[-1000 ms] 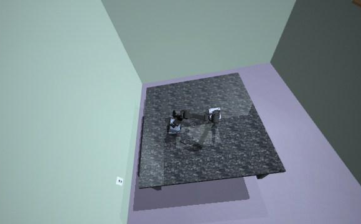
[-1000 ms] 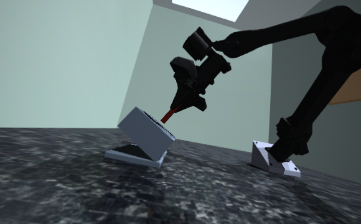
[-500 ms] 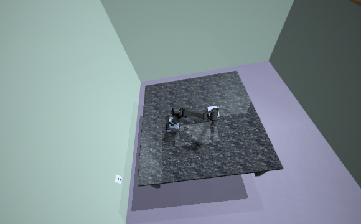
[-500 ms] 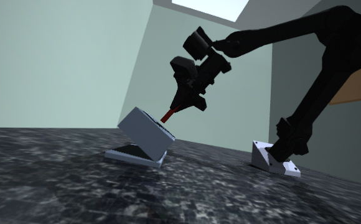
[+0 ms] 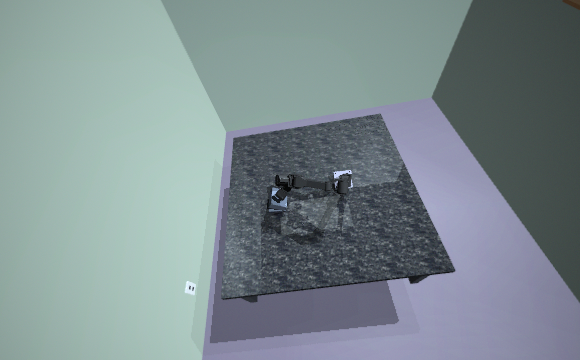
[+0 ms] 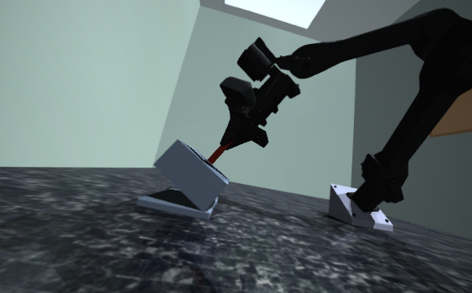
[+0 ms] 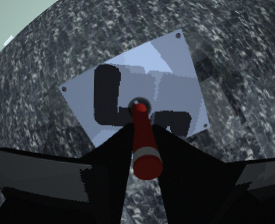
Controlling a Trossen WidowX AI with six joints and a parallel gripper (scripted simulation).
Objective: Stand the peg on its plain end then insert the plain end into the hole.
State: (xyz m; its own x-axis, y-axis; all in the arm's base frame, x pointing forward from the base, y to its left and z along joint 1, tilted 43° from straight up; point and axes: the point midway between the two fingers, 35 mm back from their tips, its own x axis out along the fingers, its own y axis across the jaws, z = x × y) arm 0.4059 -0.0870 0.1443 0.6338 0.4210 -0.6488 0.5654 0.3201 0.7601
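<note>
My gripper tip is 60 mm above the sloped grey panel, 30 mm short of it and 10 mm to the left of it. From my gripper tip the other things lie so: red peg 10 mm behind, 10 mm above; then flat base plate 120 mm below, 50 mm ahead, 10 mm to the right.
</note>
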